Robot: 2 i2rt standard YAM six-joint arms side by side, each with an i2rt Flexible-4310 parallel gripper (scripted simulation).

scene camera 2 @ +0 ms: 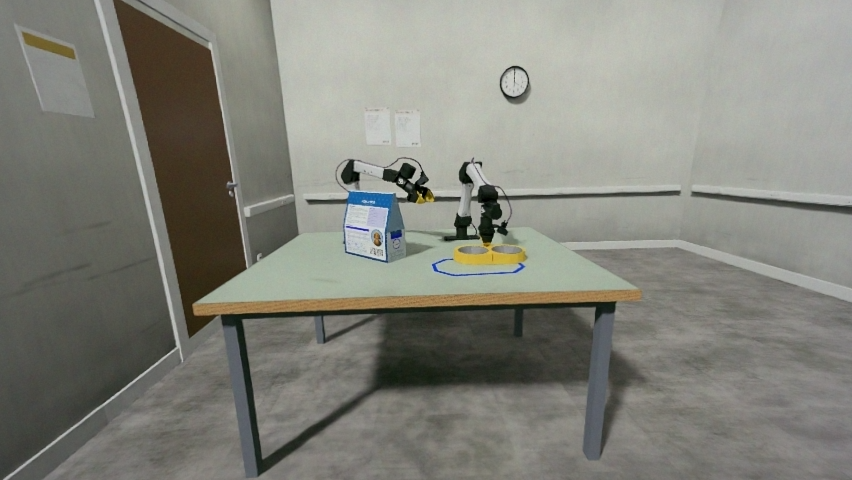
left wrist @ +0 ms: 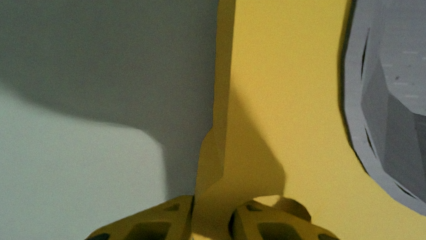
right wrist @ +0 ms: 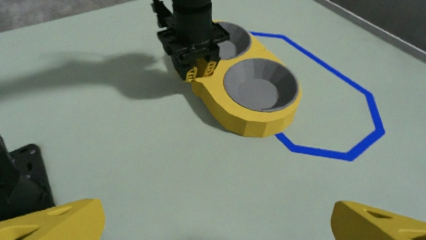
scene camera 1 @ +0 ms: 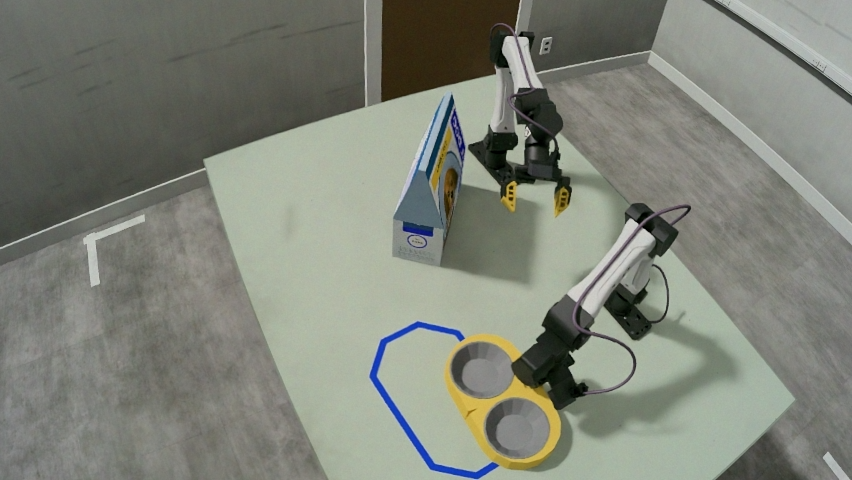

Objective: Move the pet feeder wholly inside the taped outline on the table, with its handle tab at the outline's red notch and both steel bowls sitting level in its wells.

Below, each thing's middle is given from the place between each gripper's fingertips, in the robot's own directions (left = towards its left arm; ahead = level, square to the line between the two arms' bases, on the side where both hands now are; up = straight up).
Scene:
Right now my left hand is 80 mm short of the yellow pet feeder (scene camera 1: 479, 407) and 30 mm above it. Round my left hand: blue taped outline (scene camera 1: 373, 374): 180 mm ahead, 80 mm to the right, 40 mm below; white dog food bag (scene camera 1: 421, 222): 40 mm behind, 540 mm to the right, 100 mm above.
My right hand (scene camera 1: 534, 214) is 9 cm short of the white dog food bag, 27 cm to the left of it and 10 cm above it. From my right hand the other things lie so: blue taped outline (31 cm ahead, 19 cm to the left, 25 cm below); yellow pet feeder (21 cm ahead, 26 cm to the left, 24 cm below).

